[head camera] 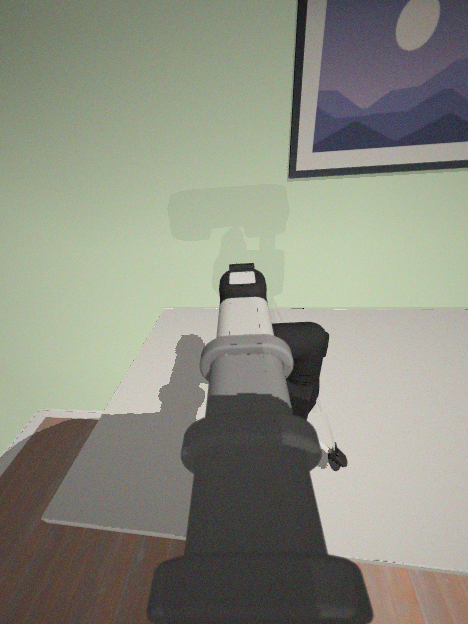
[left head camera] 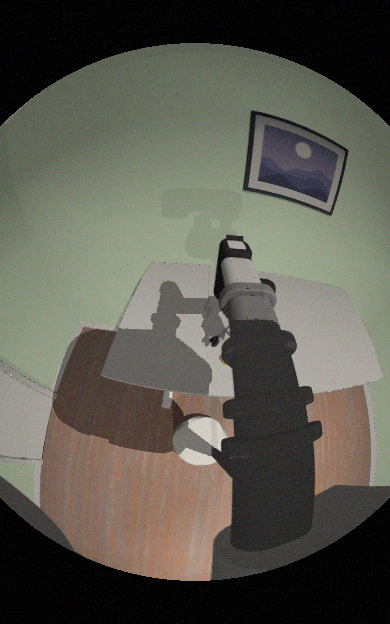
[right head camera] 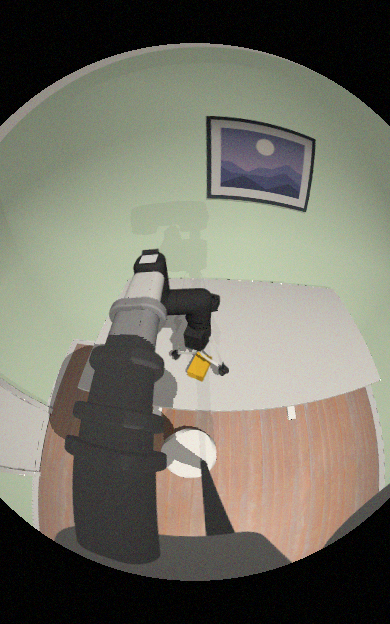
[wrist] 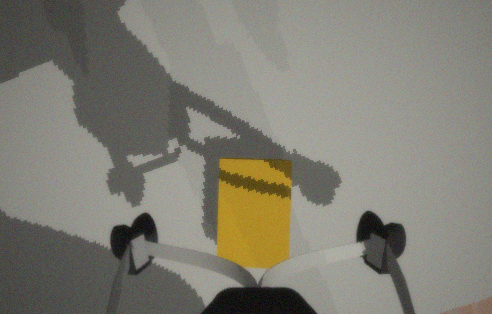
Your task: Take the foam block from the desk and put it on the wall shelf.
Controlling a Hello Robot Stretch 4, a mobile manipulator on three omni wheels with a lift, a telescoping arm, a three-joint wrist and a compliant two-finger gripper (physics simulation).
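The yellow foam block (right head camera: 198, 371) (wrist: 254, 220) lies flat on the pale desk (head camera: 403, 403) (left head camera: 325, 330) (right head camera: 290, 340) (wrist: 425, 125). In the left head view a thin yellow sliver of it shows beside the arm; in the head view the arm hides it. My gripper (right head camera: 199, 362) (wrist: 256, 231) is open and empty, above the block, with one fingertip out to each side of it. In the wrist view the block's long sides run up the picture, and its near end is by the fingertip line. The wall shelf does not show in these views.
A framed mountain picture (head camera: 387, 100) (left head camera: 300, 162) (right head camera: 261, 162) hangs on the green wall behind the desk. A round white object (left head camera: 206, 429) (right head camera: 200, 440) is in front of the desk, over the wooden floor. The dark telescoping arm (head camera: 256, 504) (left head camera: 272, 450) (right head camera: 117, 450) reaches over the desk.
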